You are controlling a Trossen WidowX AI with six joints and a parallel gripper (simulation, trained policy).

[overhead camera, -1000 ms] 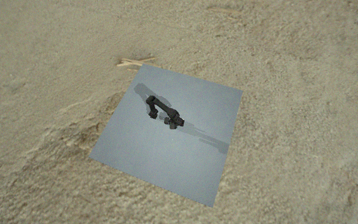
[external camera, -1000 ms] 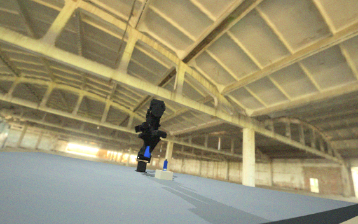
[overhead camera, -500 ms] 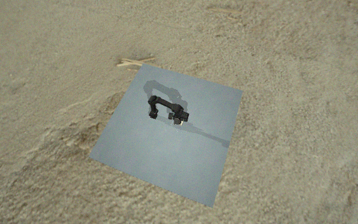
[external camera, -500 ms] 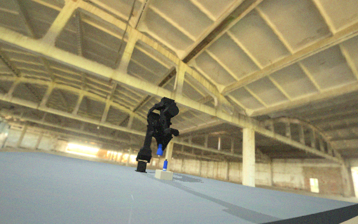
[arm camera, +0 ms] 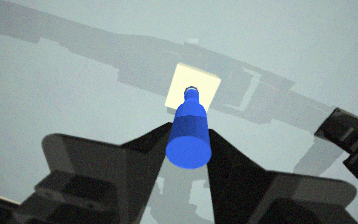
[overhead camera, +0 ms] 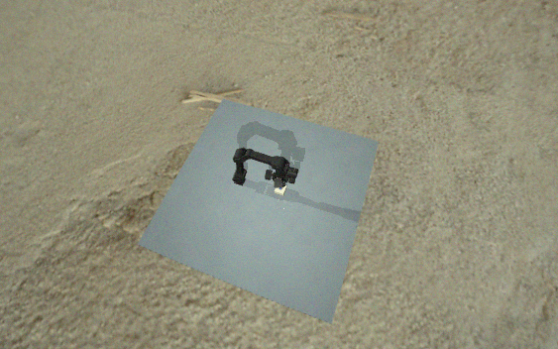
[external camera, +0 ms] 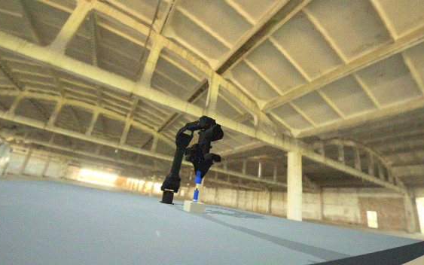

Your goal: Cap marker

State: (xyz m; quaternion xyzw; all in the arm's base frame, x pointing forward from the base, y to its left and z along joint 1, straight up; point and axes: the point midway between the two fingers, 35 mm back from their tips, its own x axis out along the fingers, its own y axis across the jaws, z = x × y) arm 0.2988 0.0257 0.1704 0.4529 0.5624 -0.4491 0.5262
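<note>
Now: the blue marker 7 cm below my gripper tip. Round my gripper tip: blue cap (right at my gripper tip); holder block (12 cm below).
</note>
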